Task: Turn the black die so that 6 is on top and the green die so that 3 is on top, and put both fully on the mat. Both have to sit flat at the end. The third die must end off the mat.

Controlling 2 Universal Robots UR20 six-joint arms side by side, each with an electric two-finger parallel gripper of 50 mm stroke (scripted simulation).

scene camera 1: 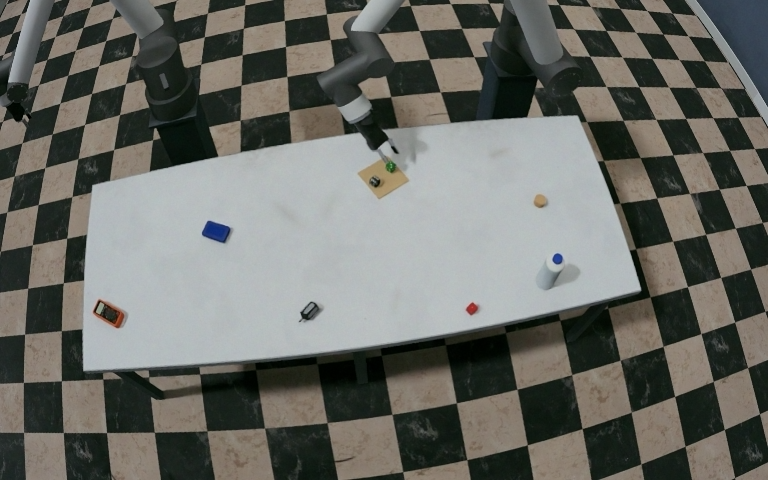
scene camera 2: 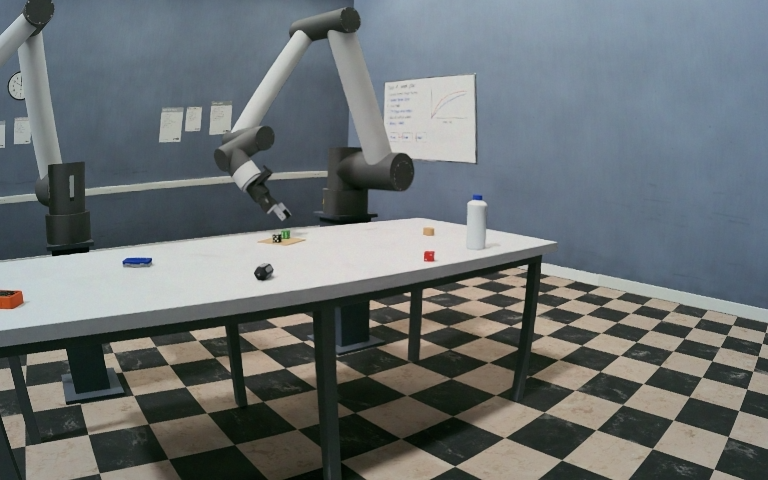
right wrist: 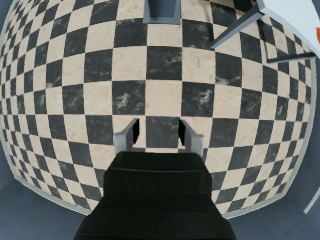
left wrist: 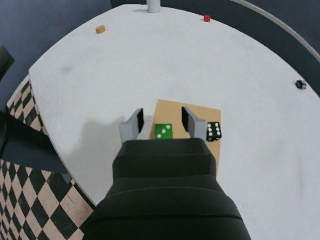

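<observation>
A tan mat (scene camera 1: 389,182) is there for me to see, and the left wrist view gives me the mat as well (left wrist: 166,111), while in the right wrist view the mat is out of frame. I see my left gripper (left wrist: 162,115), and my right gripper (right wrist: 159,126) too.
</observation>
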